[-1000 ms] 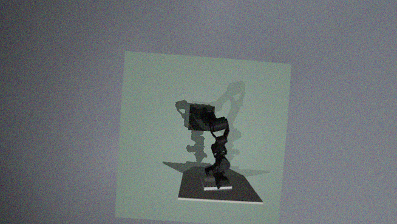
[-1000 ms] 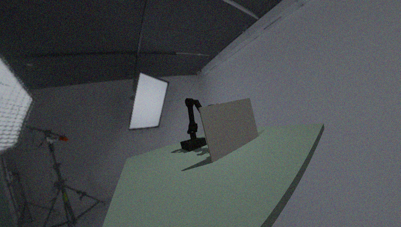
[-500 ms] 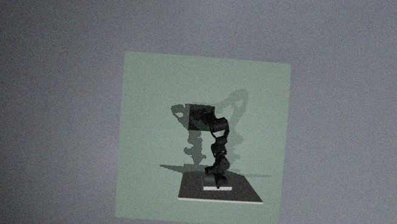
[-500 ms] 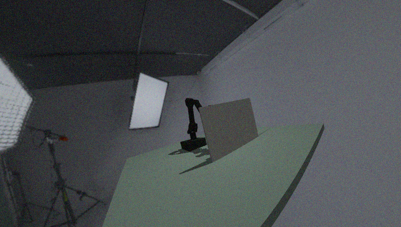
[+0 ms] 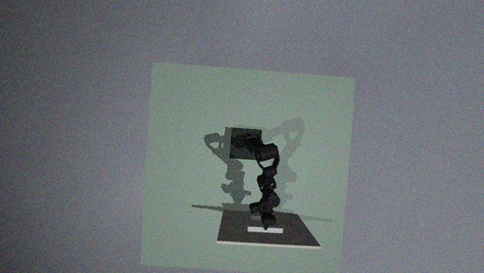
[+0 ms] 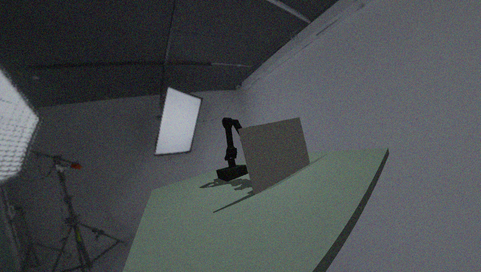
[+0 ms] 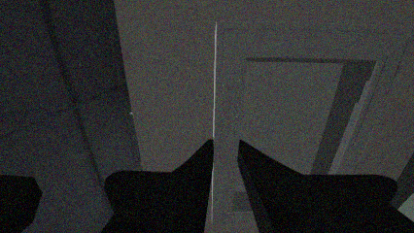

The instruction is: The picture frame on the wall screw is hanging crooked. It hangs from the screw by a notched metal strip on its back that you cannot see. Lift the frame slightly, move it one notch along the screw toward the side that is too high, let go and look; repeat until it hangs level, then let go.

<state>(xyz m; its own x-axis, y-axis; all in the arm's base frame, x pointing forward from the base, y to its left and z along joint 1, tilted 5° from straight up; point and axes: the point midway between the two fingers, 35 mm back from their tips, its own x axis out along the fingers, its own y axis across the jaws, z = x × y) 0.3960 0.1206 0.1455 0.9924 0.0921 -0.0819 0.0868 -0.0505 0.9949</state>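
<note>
My gripper tip is now 20 mm short of the wall board, 10 mm to the right of it and 70 mm above it.
</note>
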